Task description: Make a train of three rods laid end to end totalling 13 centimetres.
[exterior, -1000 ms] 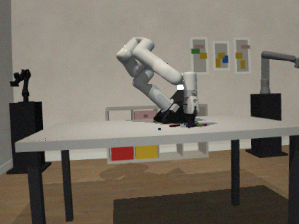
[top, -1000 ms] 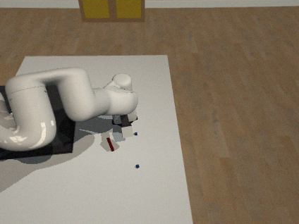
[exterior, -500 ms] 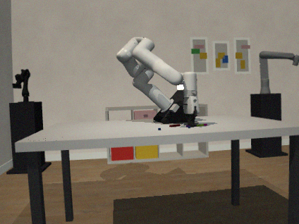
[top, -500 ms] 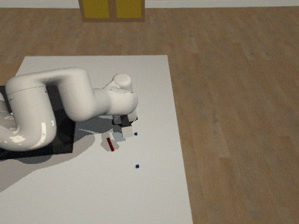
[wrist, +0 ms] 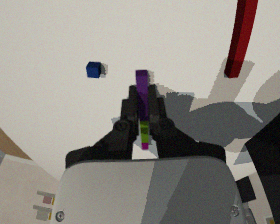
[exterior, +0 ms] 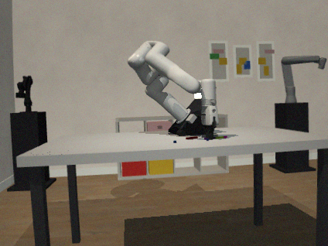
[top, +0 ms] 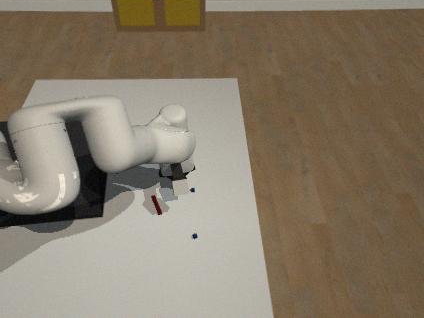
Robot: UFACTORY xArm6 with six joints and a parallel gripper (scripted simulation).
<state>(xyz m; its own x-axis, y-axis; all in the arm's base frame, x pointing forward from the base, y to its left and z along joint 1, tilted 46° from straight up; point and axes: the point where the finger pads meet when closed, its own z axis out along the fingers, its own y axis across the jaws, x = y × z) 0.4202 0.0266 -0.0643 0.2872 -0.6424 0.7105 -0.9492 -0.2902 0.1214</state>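
Right now the purple rod is 20 mm below my hand. Also, from my hand: magenta rod (30 mm behind, 90 mm to the left, 20 mm below); red rod (60 mm behind, 80 mm to the right, 20 mm below); lime rod (20 mm behind, 50 mm to the left, 20 mm below).
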